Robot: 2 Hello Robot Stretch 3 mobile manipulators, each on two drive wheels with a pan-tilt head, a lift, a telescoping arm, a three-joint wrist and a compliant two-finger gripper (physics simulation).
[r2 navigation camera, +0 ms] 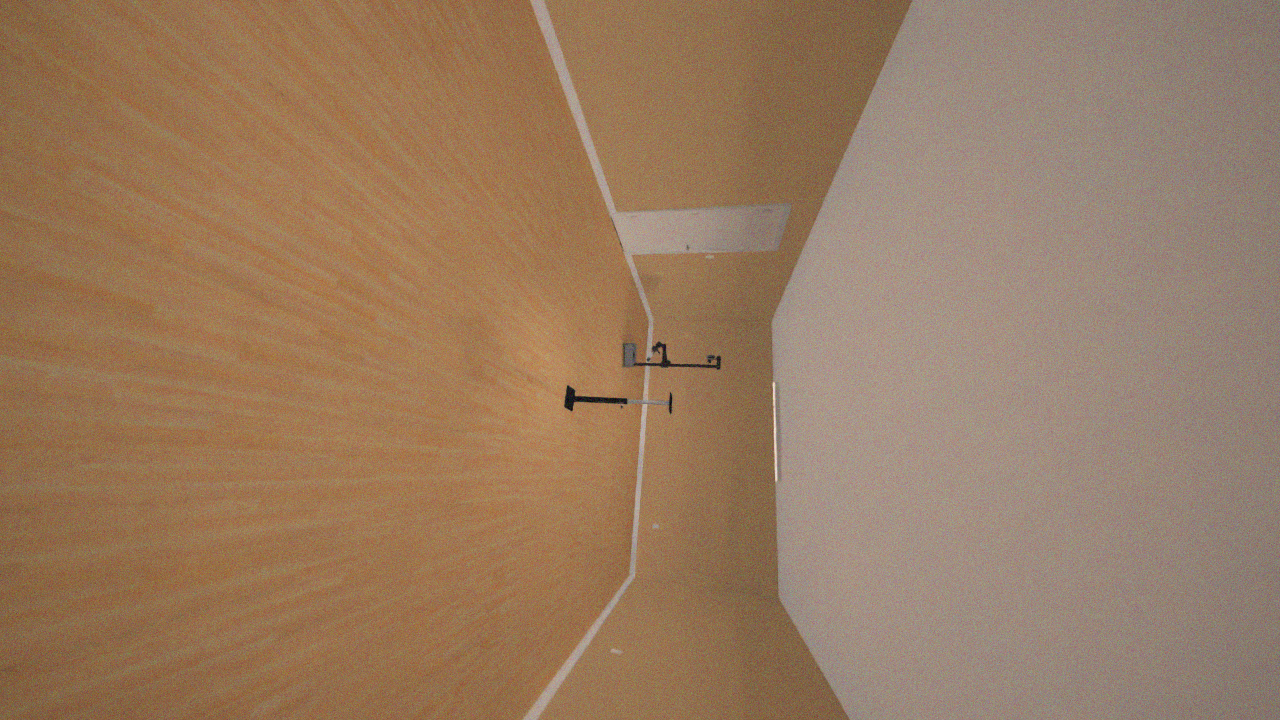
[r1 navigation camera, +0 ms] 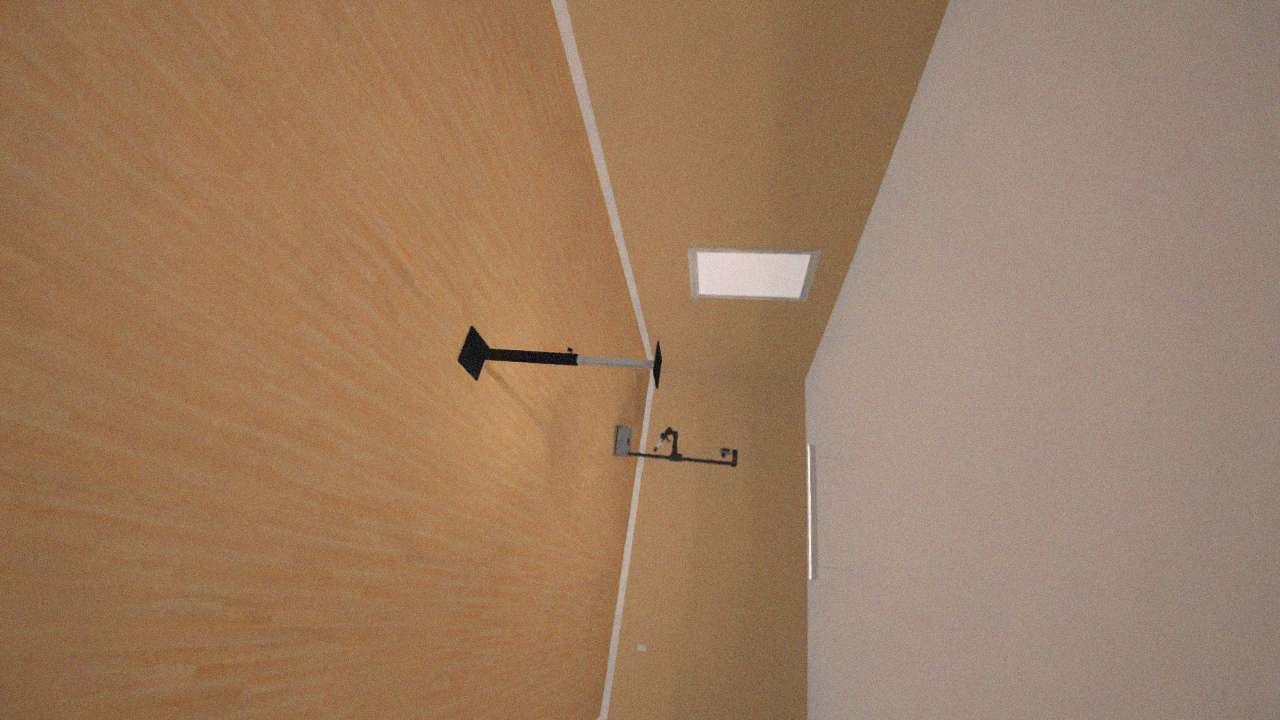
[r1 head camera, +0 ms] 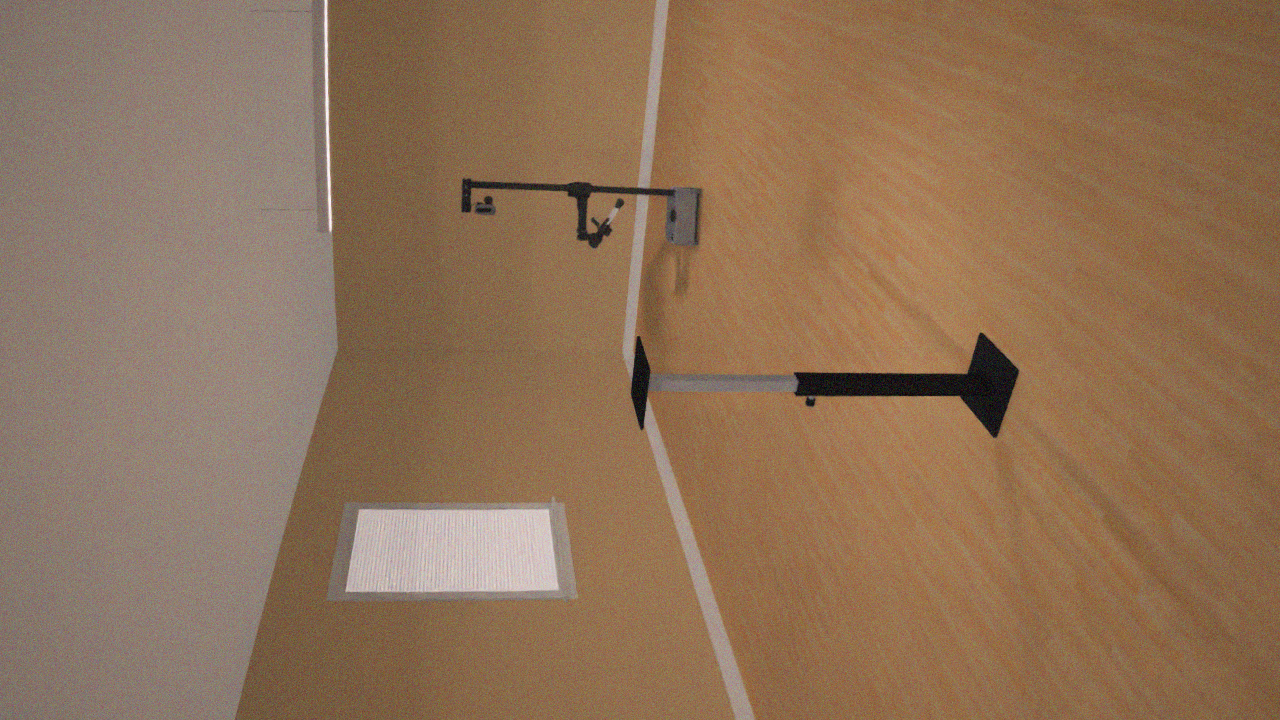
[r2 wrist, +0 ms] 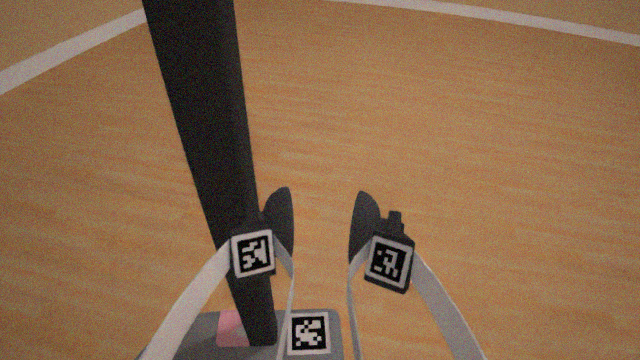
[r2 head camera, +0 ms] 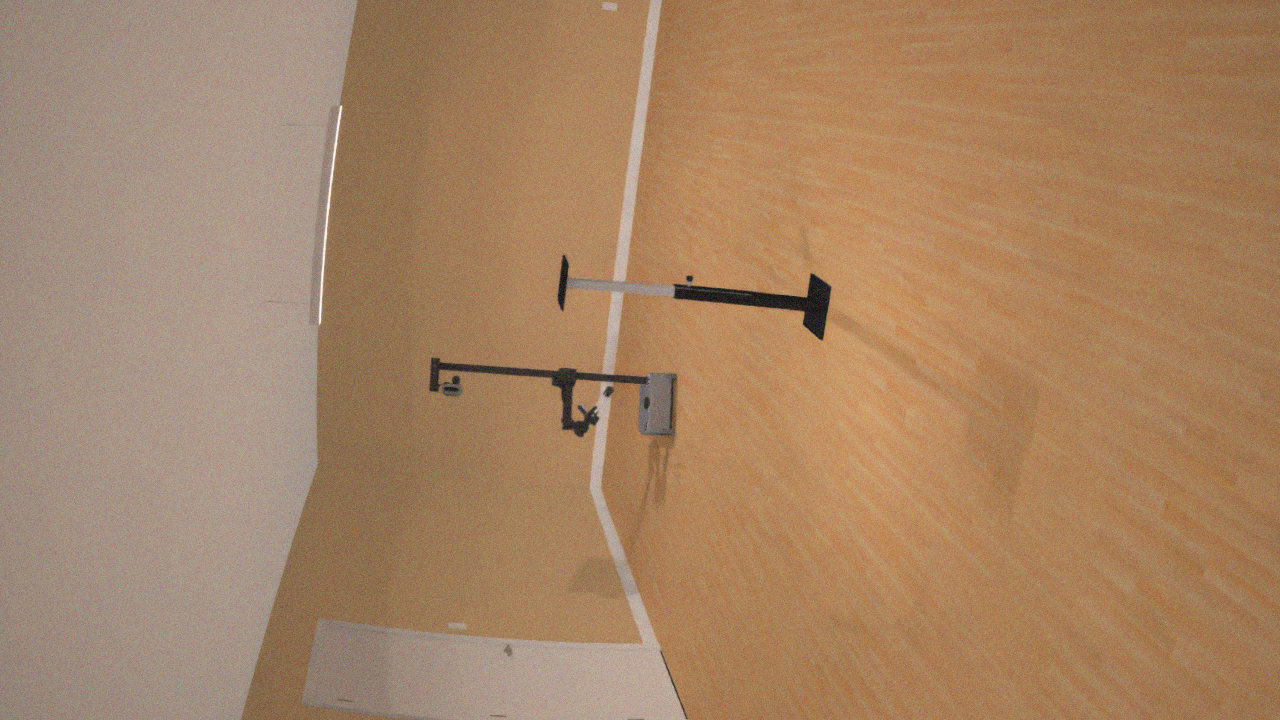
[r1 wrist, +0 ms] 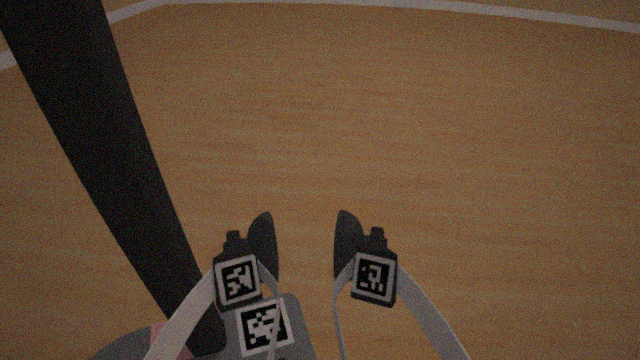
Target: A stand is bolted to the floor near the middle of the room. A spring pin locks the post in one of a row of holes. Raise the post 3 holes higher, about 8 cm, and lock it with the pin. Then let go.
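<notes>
The stand shows sideways: black base plate [r1 head camera: 995, 394] [r1 navigation camera: 471, 353] [r2 head camera: 818, 307] [r2 navigation camera: 569, 398], black sleeve [r1 head camera: 881, 384] [r1 navigation camera: 532, 357] [r2 head camera: 742, 297] [r2 navigation camera: 599, 400], grey post [r1 head camera: 723, 383] [r1 navigation camera: 615, 362] [r2 head camera: 595, 284] [r2 navigation camera: 653, 402] and black top plate [r1 head camera: 640, 383] [r1 navigation camera: 657, 364] [r2 head camera: 563, 282] [r2 navigation camera: 670, 402]. The small dark pin knob [r1 head camera: 810, 401] [r1 navigation camera: 570, 350] [r2 head camera: 689, 279] [r2 navigation camera: 622, 407] sticks out near the sleeve's upper end. Its holes are too small to see. The r1 gripper [r1 wrist: 306, 220] and r2 gripper [r2 wrist: 325, 200] are open and empty, away from the stand.
Robot r2 [r1 head camera: 684, 216] [r1 navigation camera: 622, 440] stands beyond the stand in r1's views; robot r1 [r2 head camera: 660, 404] [r2 navigation camera: 629, 355] stands beyond it in r2's views. Each wrist view shows its robot's black mast [r1 wrist: 105, 150] [r2 wrist: 205, 125]. A window [r1 head camera: 456, 550] [r1 navigation camera: 751, 274] and a door [r2 head camera: 501, 685] [r2 navigation camera: 702, 230] are in the walls.
</notes>
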